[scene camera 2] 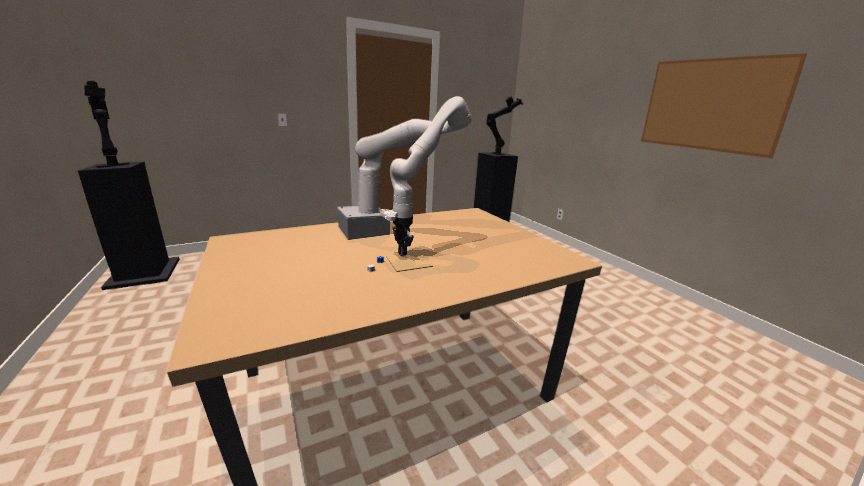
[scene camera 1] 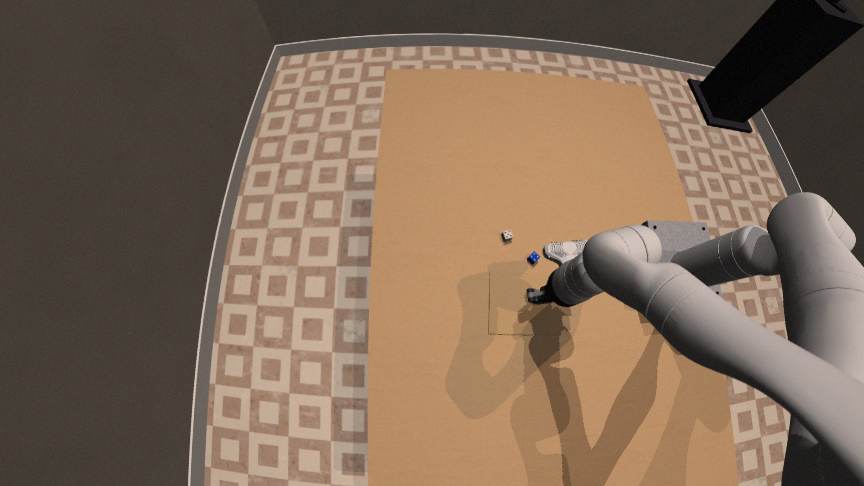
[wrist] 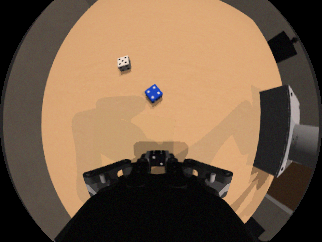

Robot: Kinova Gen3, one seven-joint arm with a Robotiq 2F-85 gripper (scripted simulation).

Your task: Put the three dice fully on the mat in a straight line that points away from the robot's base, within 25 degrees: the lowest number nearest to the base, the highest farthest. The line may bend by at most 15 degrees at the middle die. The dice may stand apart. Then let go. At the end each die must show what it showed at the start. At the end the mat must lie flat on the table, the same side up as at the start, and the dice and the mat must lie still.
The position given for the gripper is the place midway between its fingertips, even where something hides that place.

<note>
In view: the gripper (wrist: 157,156) and a tan mat (scene camera 1: 510,312).
The tan mat is seen too in the wrist view (wrist: 118,135).
</note>
